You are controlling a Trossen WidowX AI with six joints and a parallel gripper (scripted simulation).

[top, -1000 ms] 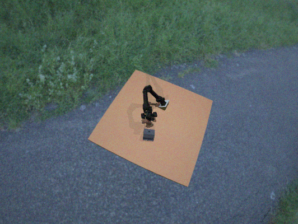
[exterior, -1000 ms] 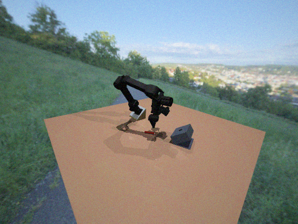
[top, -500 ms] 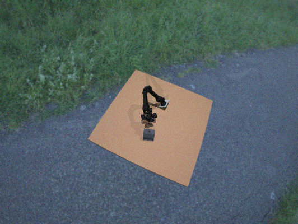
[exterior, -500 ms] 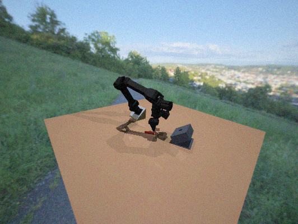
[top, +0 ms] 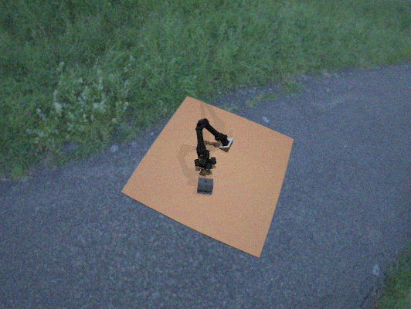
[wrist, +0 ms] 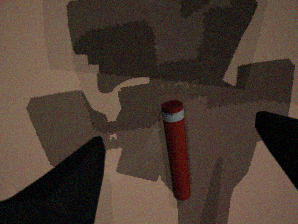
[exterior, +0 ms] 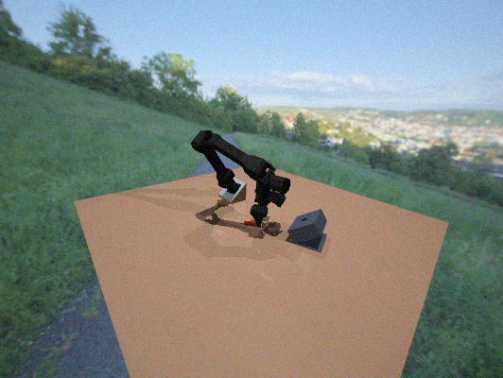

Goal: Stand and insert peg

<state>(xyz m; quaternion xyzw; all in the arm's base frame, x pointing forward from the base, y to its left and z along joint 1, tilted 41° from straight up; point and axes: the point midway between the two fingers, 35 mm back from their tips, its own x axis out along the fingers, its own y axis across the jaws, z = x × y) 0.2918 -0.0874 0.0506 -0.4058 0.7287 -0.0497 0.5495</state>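
My gripper tip is now 10 mm past the red peg, 10 mm to the left of it and 20 mm above it. From my gripper tip the other things lie so: dark sloped panel (170 mm ahead, 80 mm to the left, 30 mm above).
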